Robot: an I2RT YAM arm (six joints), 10 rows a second.
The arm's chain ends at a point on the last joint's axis. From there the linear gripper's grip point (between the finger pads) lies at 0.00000 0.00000 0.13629 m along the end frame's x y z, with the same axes.
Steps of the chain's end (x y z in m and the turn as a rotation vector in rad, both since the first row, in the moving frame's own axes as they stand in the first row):
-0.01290, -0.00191, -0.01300, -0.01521, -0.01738, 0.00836
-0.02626, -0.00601, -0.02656, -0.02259, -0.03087, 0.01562
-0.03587, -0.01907, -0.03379, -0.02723, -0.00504, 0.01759
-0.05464, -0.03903, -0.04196, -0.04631, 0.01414, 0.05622
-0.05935, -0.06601, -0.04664, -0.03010, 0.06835, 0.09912
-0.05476, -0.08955, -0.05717, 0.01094, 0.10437, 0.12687
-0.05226, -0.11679, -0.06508, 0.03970, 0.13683, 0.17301
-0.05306, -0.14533, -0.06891, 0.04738, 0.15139, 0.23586
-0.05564, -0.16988, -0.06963, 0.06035, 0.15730, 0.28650
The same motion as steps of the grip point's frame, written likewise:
-0.01528, 0.00015, -0.01304, -0.01521, -0.01738, 0.00836
-0.03049, -0.00296, -0.02666, -0.02259, -0.03087, 0.01562
-0.03659, -0.01537, -0.03384, -0.02723, -0.00504, 0.01759
-0.05289, -0.03267, -0.04212, -0.04631, 0.01414, 0.05622
-0.05026, -0.06146, -0.04702, -0.03010, 0.06835, 0.09912
-0.04051, -0.09013, -0.05792, 0.01094, 0.10437, 0.12687
-0.03330, -0.12055, -0.06646, 0.03970, 0.13683, 0.17301
-0.03195, -0.14928, -0.07061, 0.04738, 0.15139, 0.23586
-0.03343, -0.17491, -0.07155, 0.06035, 0.15730, 0.28650

